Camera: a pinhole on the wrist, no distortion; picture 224 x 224 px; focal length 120.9 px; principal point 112.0 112.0 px. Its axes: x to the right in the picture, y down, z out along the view. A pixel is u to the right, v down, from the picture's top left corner.
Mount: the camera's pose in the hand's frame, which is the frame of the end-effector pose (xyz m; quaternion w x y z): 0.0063 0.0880 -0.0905 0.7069 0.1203 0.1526 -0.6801
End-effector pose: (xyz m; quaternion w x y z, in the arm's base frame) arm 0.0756 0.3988 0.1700 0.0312 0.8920 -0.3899 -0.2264
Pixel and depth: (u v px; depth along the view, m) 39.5 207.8 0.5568
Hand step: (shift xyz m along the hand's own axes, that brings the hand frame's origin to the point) 0.4663 0.2068 0.5344
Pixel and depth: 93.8 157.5 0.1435
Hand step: 0.0671 0.0563 0.0483
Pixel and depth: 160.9 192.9 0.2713
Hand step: 0.2048 -0.1076 0.1119
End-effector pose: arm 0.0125 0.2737 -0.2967 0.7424 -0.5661 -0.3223 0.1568
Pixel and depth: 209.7 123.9 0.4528
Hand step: 0.0848 -0.4193 0.1876
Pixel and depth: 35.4 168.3 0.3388
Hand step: 0.1754 0.1658 0.2982
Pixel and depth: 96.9 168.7 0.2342
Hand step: 0.1273 0.0317 0.1330
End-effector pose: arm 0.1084 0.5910 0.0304 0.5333 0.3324 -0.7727 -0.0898
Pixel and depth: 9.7 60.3 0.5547
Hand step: -0.2149 0.3017 0.6093
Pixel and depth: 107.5 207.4 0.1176
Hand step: 0.1049 0.0519 0.0164
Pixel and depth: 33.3 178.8 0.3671
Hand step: 0.2211 0.1797 0.3319
